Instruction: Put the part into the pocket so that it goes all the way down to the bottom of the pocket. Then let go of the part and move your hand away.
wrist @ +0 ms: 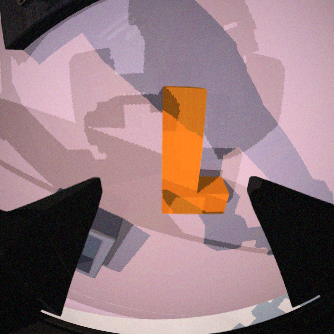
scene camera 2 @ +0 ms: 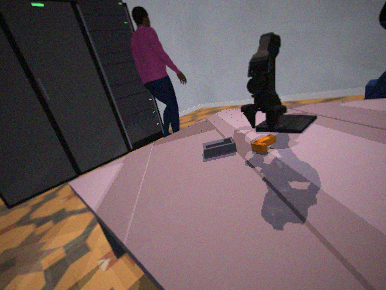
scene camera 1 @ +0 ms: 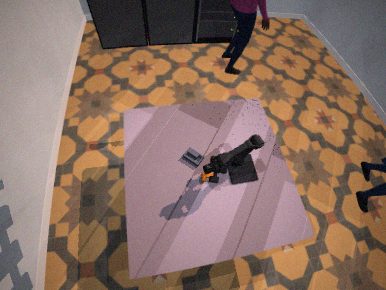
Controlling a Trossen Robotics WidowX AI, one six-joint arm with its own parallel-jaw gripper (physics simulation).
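Pixels of known places: gripper, fingertip midpoint: (wrist: 176, 184) (scene camera 2: 262, 129) (scene camera 1: 211, 172); arm's base, link origin: (scene camera 1: 235, 162).
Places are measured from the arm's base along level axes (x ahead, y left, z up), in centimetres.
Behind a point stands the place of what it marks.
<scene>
The part, an orange L-shaped piece (scene camera 1: 206, 177) {y 3.1, x 26.3, z -0.4 cm} (scene camera 2: 259, 146) {y 2.8, x 29.8, z 0.1 cm} (wrist: 183, 150) {y 3.1, x 22.8, z 0.6 cm}, lies on the pink table top beside the pocket block. In the wrist view its long arm runs up and down, with the short foot at the lower right. The grey block with the pocket (scene camera 1: 192, 156) {y -16.8, x 29.7, z -1.6 cm} (scene camera 2: 220, 150) {y -13.2, x 32.8, z -0.7 cm} (wrist: 112, 240) {y -8.1, x 28.8, z 1.2 cm} stands a short way off; in the wrist view the left finger hides some of it. My gripper (scene camera 1: 210, 174) {y 2.3, x 22.9, z 4.5 cm} (scene camera 2: 263, 127) {y 2.3, x 22.9, z 4.5 cm} (wrist: 176, 184) {y 2.3, x 22.9, z 4.5 cm} is open and empty above the part. In the wrist view its fingers are on either side of the part, apart from it.
The arm's dark base plate (scene camera 1: 243, 171) {y 8.5, x -2.9, z -0.5 cm} (scene camera 2: 295, 123) {y 10.8, x 0.9, z -0.7 cm} stands on the pink table top (scene camera 1: 150, 235) {y 27.6, x 76.2, z -2.4 cm} (scene camera 2: 180, 225) {y -4.1, x 73.5, z -2.4 cm} behind the part. Dark cabinets (scene camera 1: 170, 20) (scene camera 2: 45, 85) and a person in a magenta top (scene camera 1: 241, 35) (scene camera 2: 150, 55) are beyond the table.
</scene>
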